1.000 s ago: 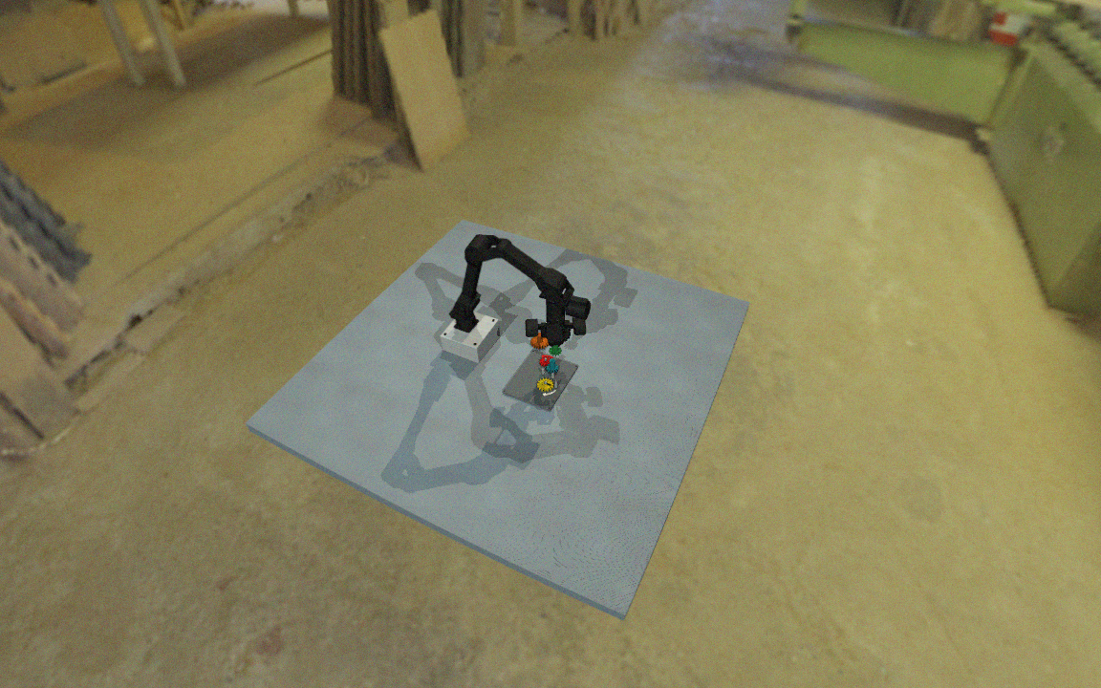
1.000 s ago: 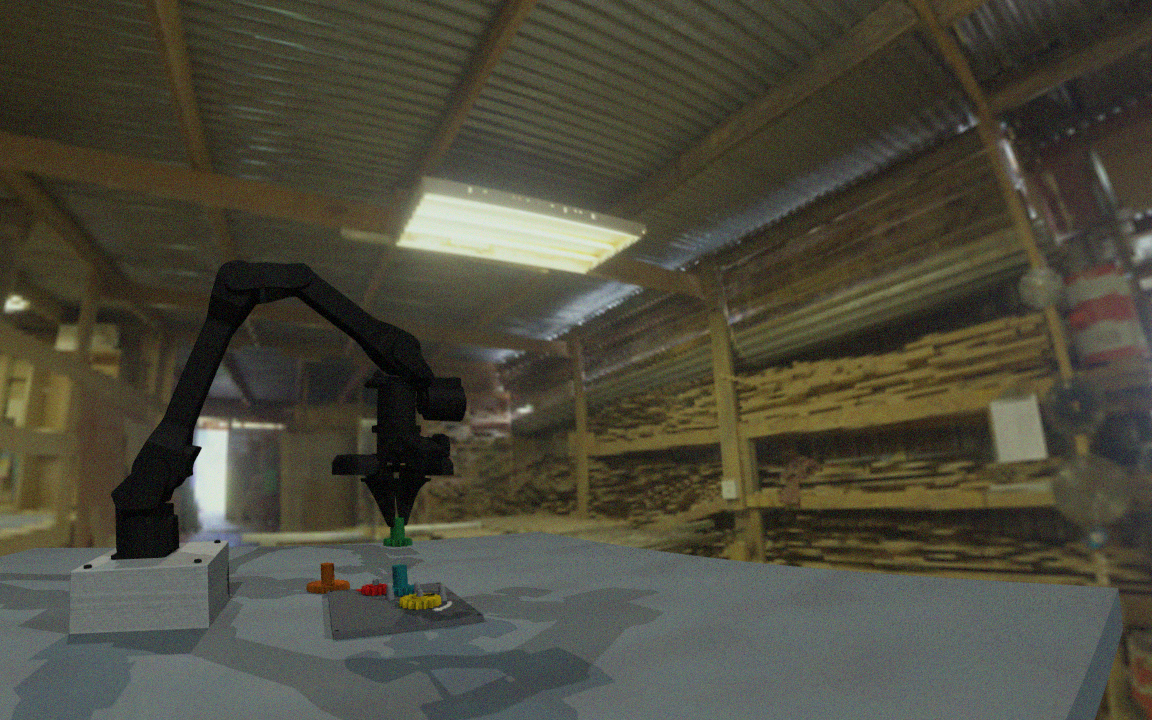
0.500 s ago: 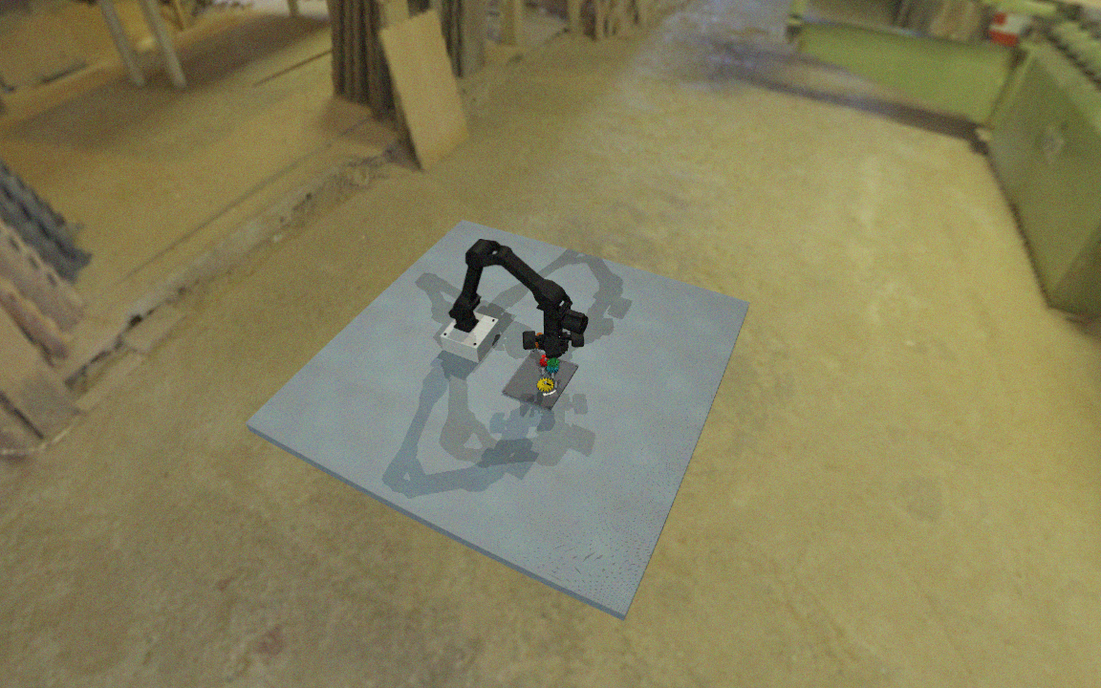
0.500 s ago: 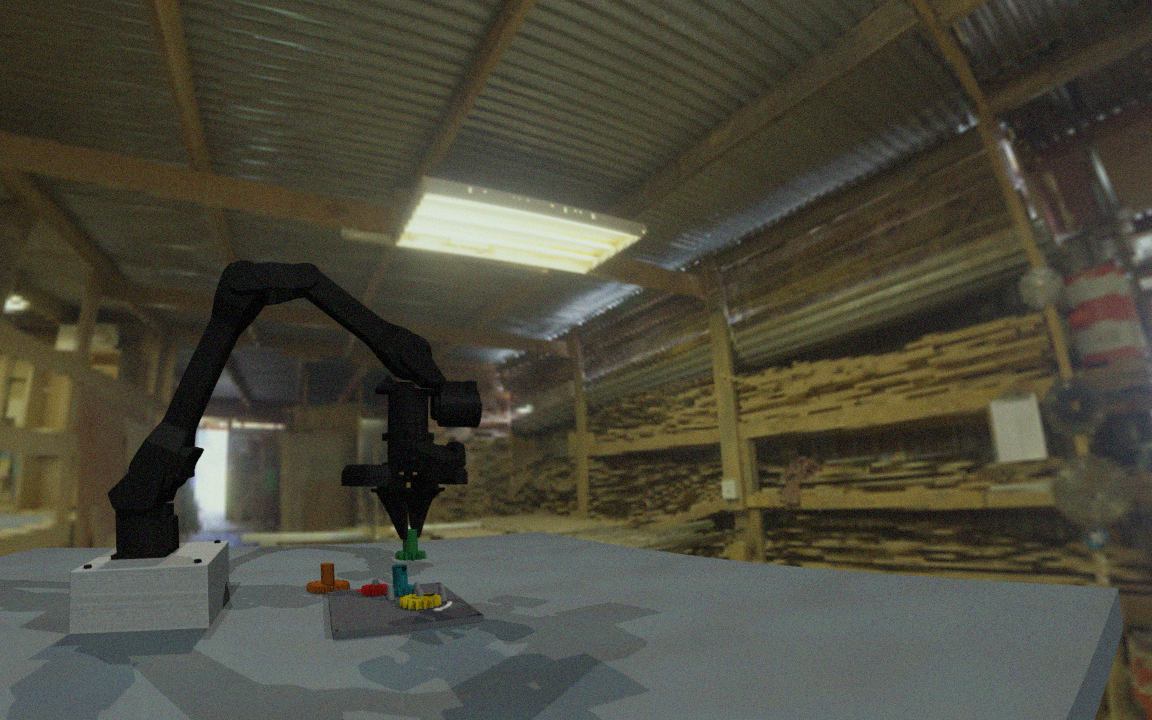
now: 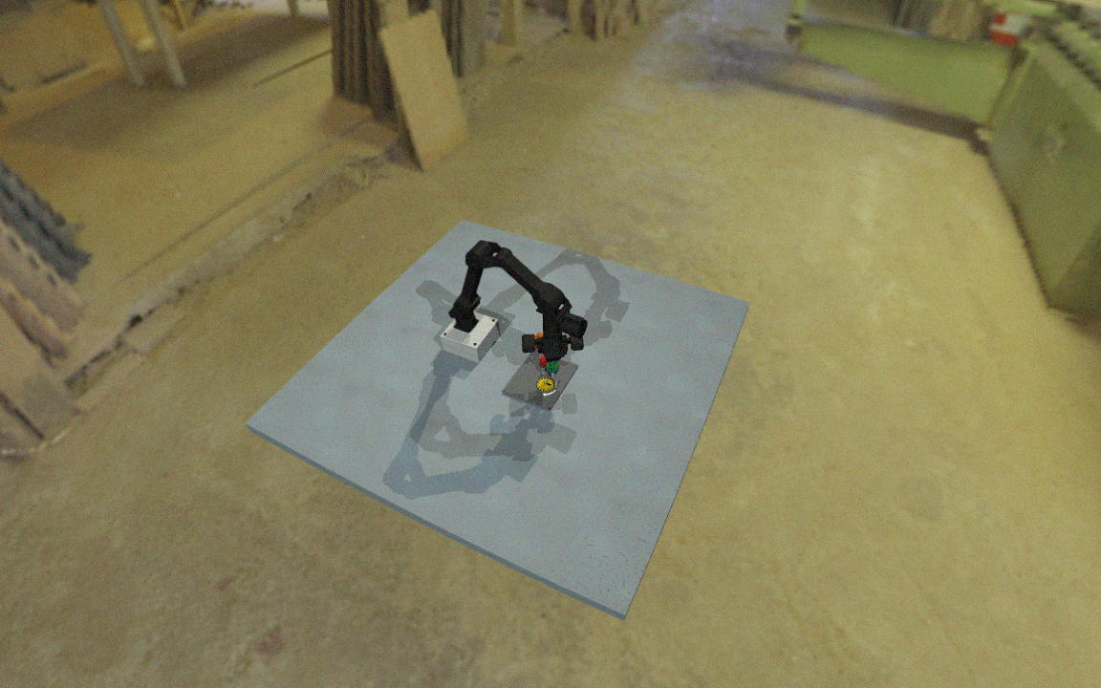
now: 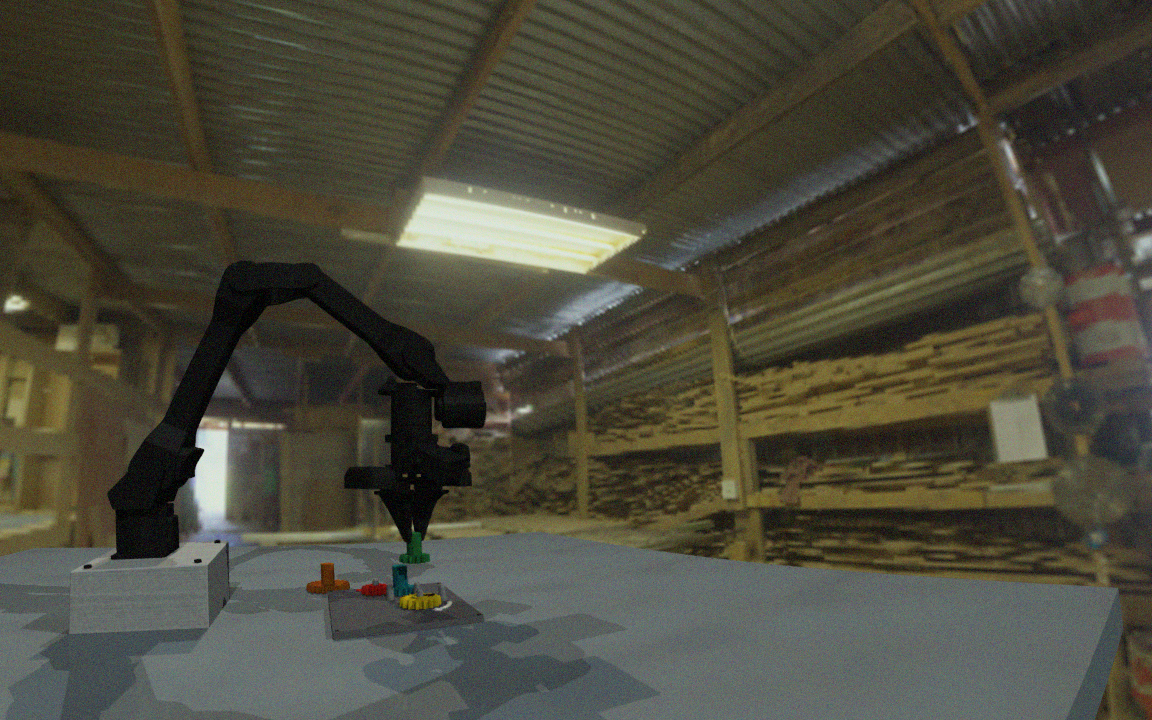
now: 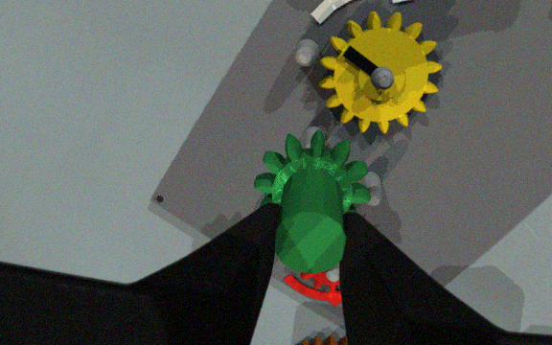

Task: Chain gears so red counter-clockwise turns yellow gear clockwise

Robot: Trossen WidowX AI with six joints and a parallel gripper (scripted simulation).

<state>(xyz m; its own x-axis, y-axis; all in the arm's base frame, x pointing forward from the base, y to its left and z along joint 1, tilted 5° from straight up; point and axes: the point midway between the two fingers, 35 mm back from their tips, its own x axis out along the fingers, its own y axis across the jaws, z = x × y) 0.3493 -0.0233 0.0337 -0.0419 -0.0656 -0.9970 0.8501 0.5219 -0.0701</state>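
Right now the teal gear is 20 mm behind my gripper tip, 30 mm to the left of it and 60 mm below it. Also, from my gripper tip: green gear (10 mm below); yellow gear (40 mm to the right, 70 mm below); grey board (30 mm behind, 20 mm to the right, 80 mm below).
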